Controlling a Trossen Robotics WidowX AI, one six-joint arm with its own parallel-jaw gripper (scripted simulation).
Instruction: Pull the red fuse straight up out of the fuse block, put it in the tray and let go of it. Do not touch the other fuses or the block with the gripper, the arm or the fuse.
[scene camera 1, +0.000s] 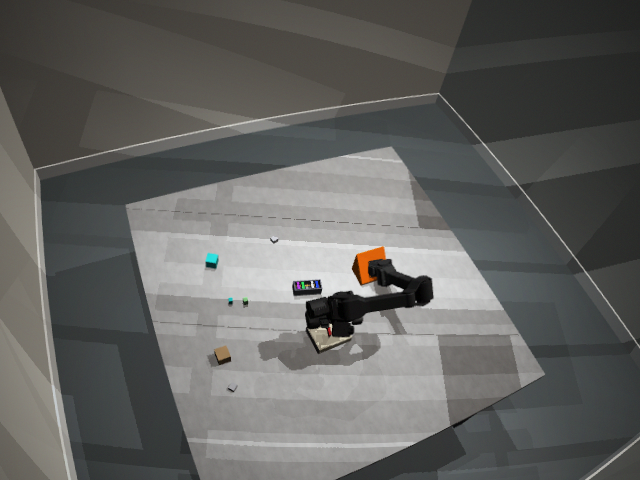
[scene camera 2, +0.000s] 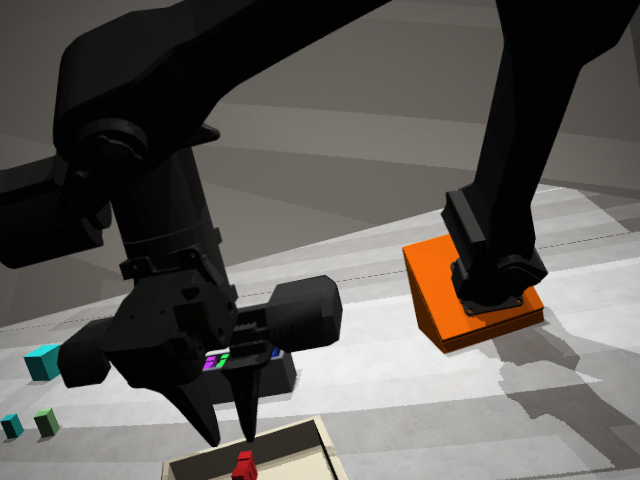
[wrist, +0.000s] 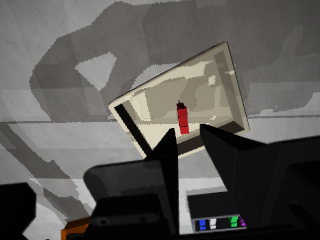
Observation:
In view: my gripper (scene camera 2: 234, 441) and a cream tray (wrist: 207, 84).
My gripper shows as well in the wrist view (wrist: 187, 130).

